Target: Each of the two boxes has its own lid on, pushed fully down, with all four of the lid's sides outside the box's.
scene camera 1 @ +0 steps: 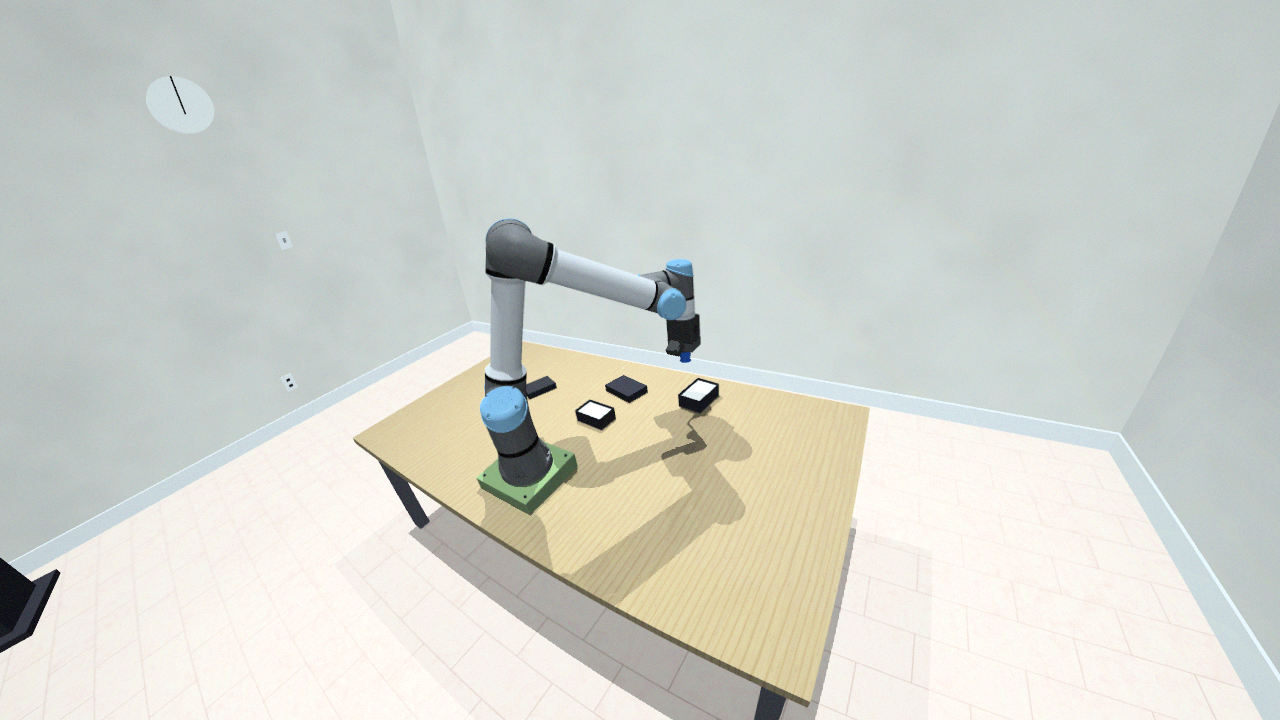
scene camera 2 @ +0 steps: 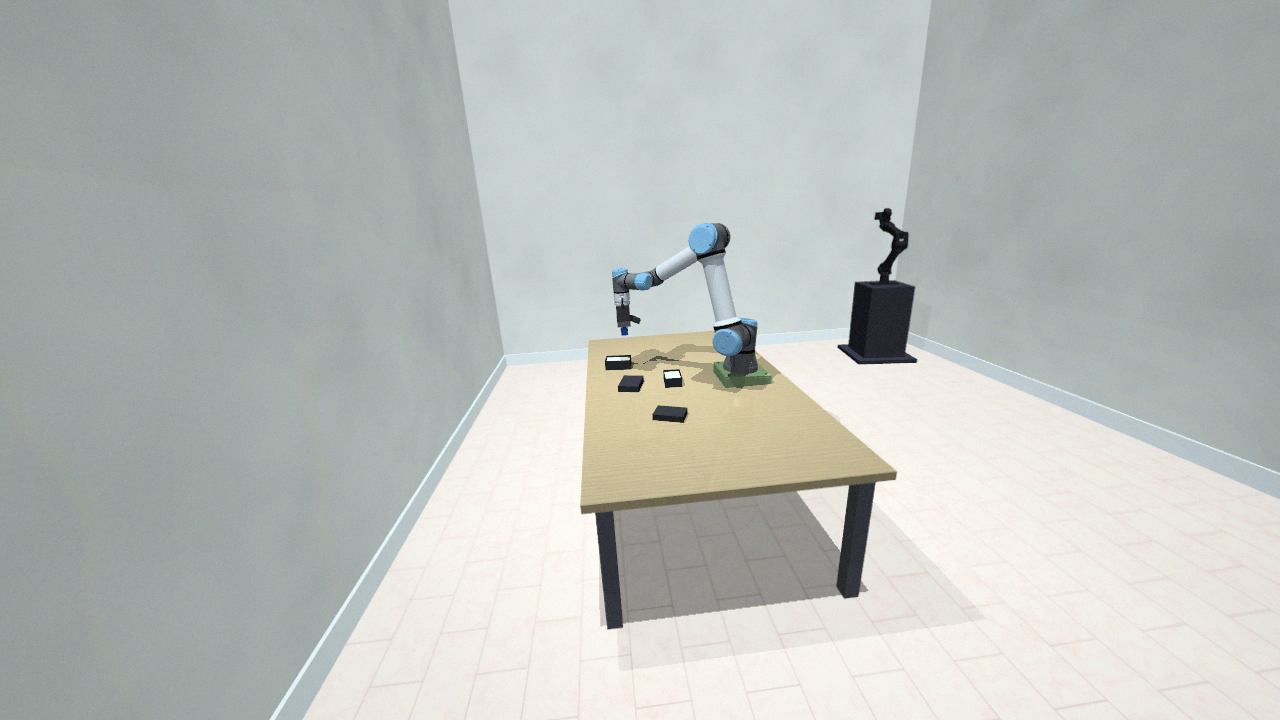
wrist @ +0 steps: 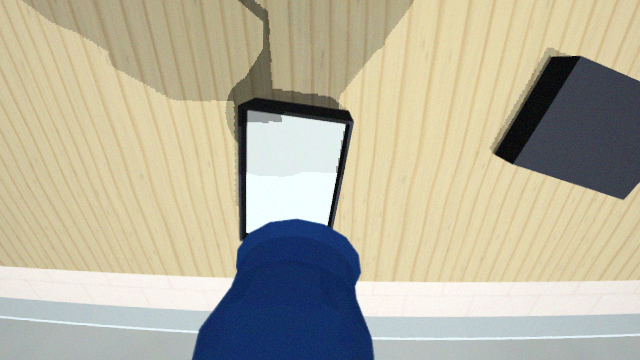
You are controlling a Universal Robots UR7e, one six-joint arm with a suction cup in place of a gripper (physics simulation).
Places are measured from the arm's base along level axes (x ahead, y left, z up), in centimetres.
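Pixels of known places: hand at its tool point: (scene camera 1: 685,360) (scene camera 2: 624,334) (wrist: 297,271); arm's base at its link origin: (scene camera 1: 526,465) (scene camera 2: 740,368).
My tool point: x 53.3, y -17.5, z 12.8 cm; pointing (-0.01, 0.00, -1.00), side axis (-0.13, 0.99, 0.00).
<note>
Ahead of a thing's pixels: the offset from my tool point to its top centre. Level surfaces: height alone.
The larger box {dx +4.3, dy -1.7, dz -12.6 cm} (scene camera 1: 698,394) (scene camera 2: 617,362) (wrist: 295,150) has black walls and a white inside and stands uncovered on the table. The smaller box {dx -22.6, dy +21.6, dz -13.1 cm} (scene camera 1: 595,413) (scene camera 2: 672,377) is uncovered too, closer to the arm's base. A dark lid {dx -4.1, dy +24.5, dz -14.7 cm} (scene camera 1: 626,387) (scene camera 2: 630,383) (wrist: 580,125) lies flat, top up, between the larger box and the other dark lid {dx -21.2, dy +55.7, dz -15.0 cm} (scene camera 1: 540,386) (scene camera 2: 669,413), which also lies flat. My blue suction cup (scene camera 1: 685,357) (scene camera 2: 623,332) (wrist: 298,232) hangs above the larger box with nothing on it. In the wrist view it hides the near end of that box.
The wooden table {dz -17.3 cm} (scene camera 1: 787,537) (scene camera 2: 716,456) bears the arm's green base plate (scene camera 1: 554,484) (scene camera 2: 748,380). The table's far edge runs behind the larger box. A black pedestal (scene camera 2: 881,322) with a small black arm (scene camera 2: 886,255) stands on the floor away from the table.
</note>
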